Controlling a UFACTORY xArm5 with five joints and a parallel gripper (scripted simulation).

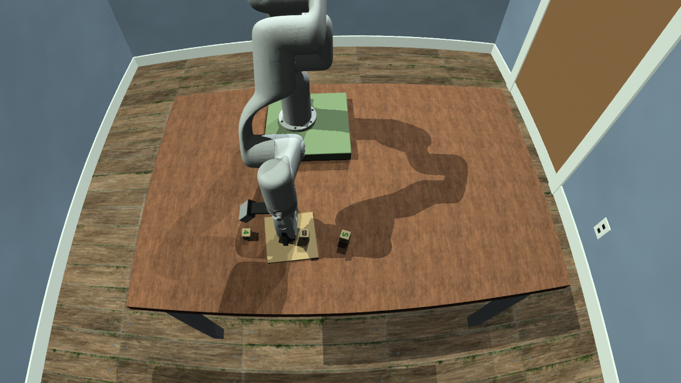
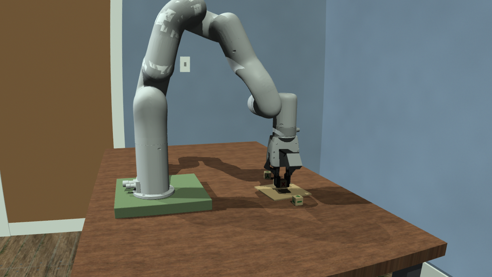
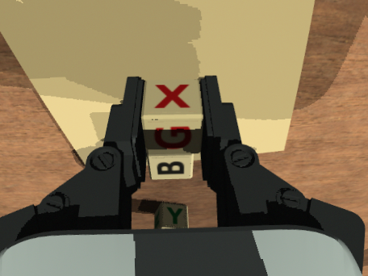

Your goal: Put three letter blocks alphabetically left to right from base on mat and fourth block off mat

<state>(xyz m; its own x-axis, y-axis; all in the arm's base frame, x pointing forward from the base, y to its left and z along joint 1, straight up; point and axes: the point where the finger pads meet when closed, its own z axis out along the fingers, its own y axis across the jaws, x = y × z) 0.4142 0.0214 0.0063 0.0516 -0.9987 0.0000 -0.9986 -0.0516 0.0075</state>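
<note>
Now: the tan mat 4 cm below my hand. The rest, counted from my hand: cream block (1 cm ahead, 12 cm to the right, 2 cm below).
</note>
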